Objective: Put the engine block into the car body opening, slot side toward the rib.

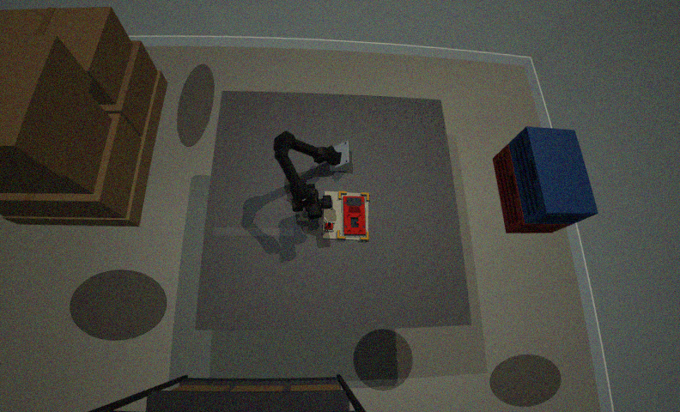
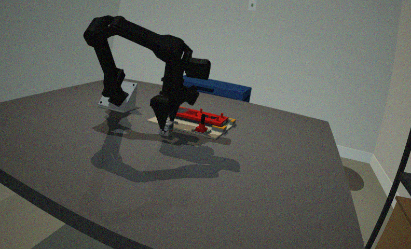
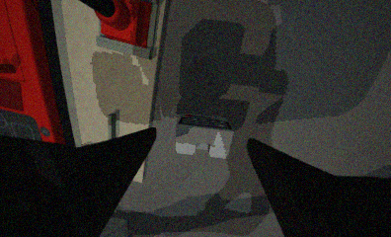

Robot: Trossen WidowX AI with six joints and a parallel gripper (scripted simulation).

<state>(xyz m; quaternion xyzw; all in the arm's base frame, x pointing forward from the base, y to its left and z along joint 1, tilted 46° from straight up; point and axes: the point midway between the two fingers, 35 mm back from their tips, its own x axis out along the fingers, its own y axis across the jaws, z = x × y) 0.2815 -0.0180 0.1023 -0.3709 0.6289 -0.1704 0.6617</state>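
My gripper tip is right at the grey engine block. Round my gripper tip: dark post: 100 mm to the left, 70 mm ahead, 10 mm above.
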